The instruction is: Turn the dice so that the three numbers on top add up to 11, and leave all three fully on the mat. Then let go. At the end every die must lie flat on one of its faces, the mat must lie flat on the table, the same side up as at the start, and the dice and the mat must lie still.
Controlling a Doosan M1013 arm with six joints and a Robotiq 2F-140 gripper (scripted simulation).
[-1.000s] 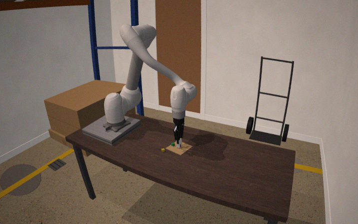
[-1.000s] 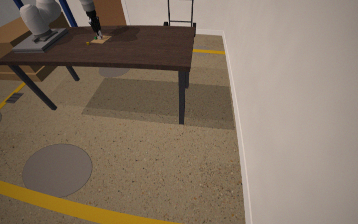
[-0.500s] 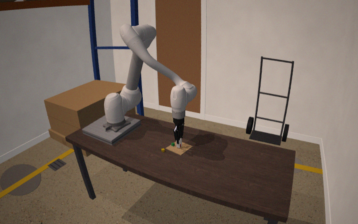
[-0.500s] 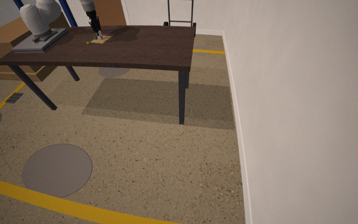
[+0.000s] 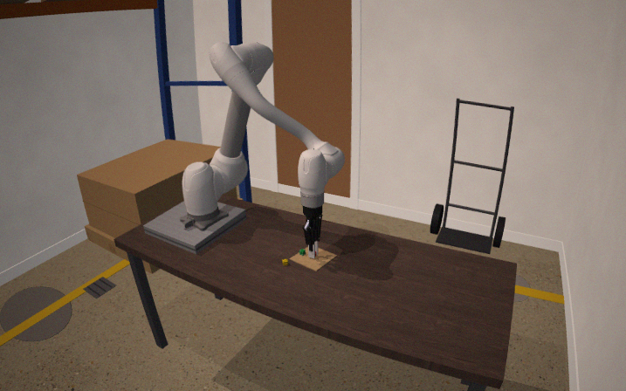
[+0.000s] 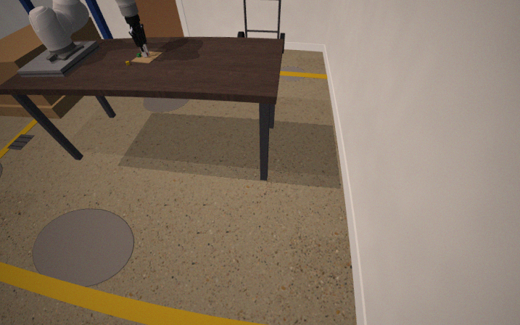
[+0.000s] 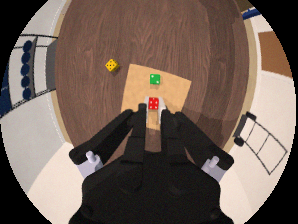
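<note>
Right now the red die is 20 mm below my hand. The rest, counted from my hand: green die 50 mm behind, 30 mm below, 10 mm to the right; tan mat 40 mm below; yellow die 100 mm to the right, 70 mm behind, 30 mm below.
</note>
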